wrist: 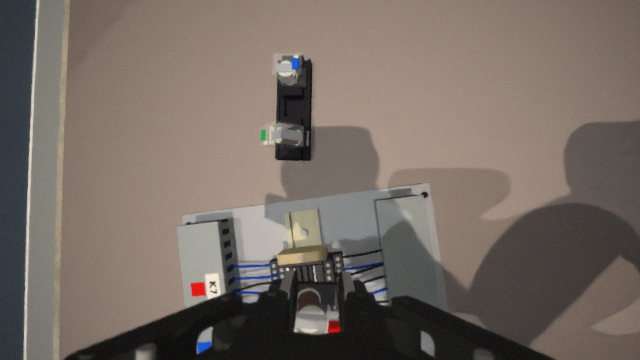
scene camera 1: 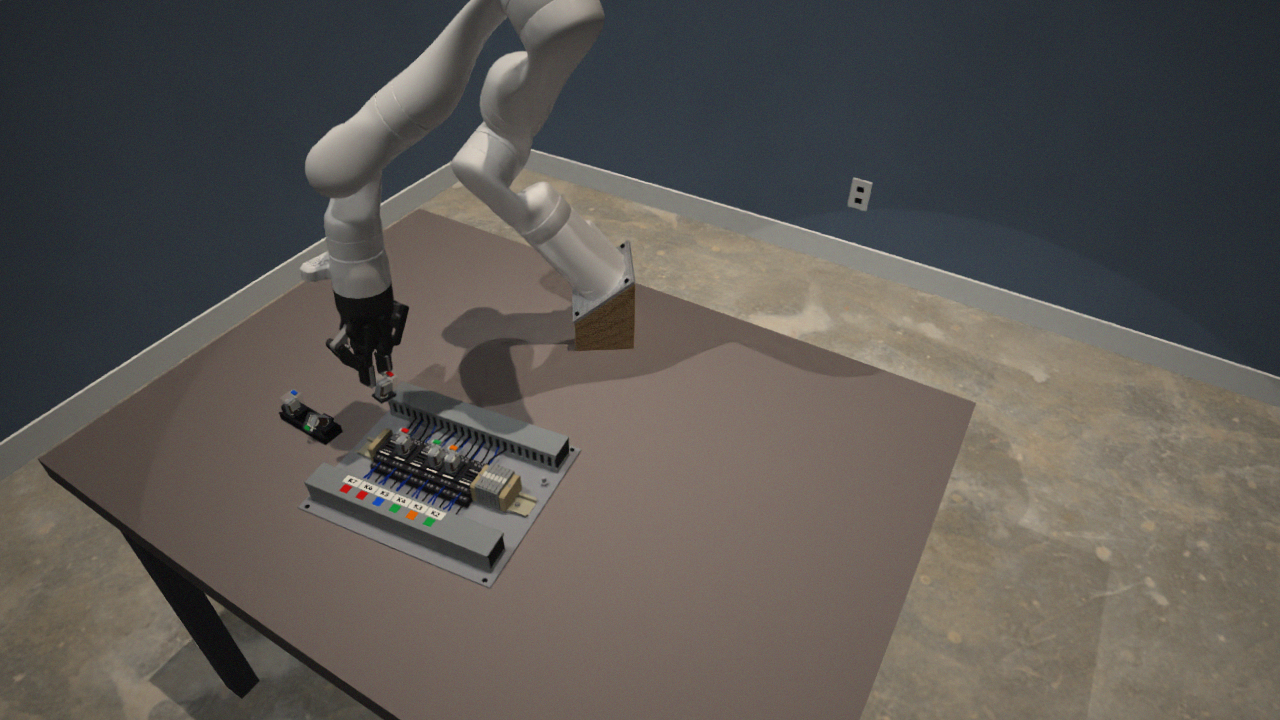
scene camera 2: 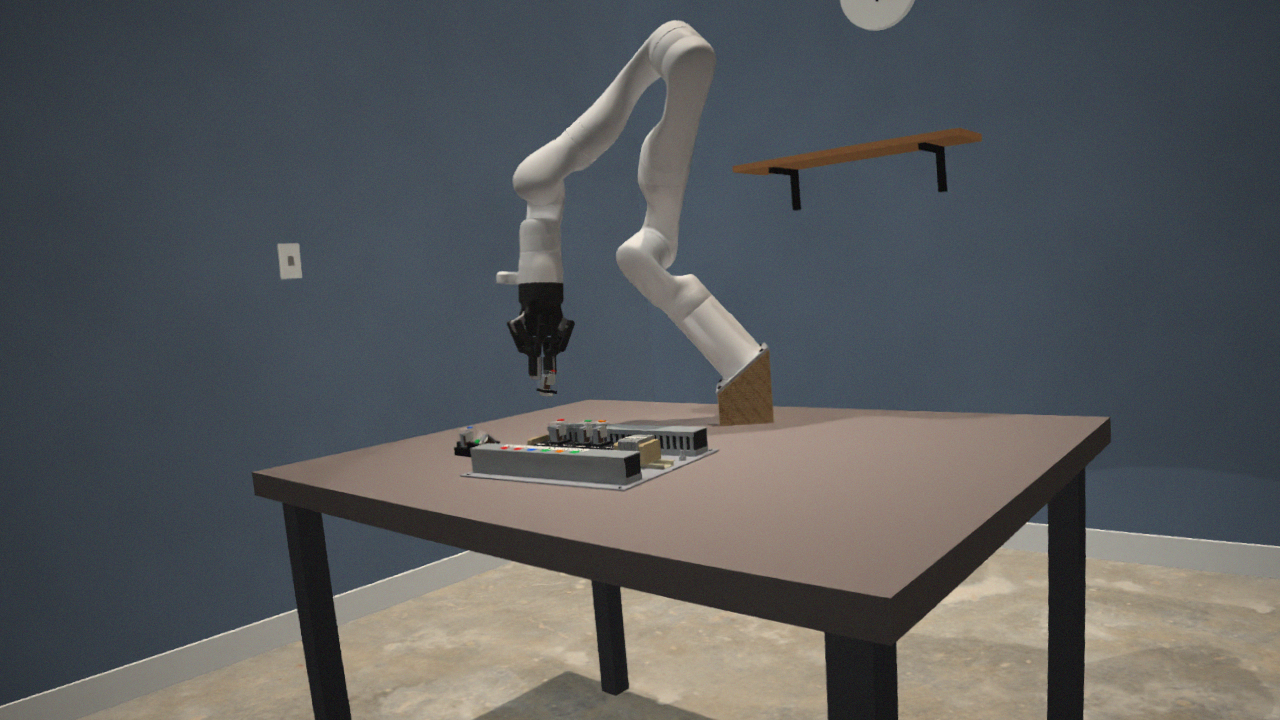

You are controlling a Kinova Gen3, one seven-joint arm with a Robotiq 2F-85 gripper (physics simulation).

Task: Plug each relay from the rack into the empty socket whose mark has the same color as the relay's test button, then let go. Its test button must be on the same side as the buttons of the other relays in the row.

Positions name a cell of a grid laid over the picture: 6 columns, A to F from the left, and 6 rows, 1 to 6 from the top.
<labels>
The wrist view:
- gripper: C5
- blue-button relay: C2
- black rack: C2
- grey board: D4
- end stop: C5
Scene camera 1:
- gripper: B4
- black rack: B4
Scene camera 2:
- gripper: C4
</labels>
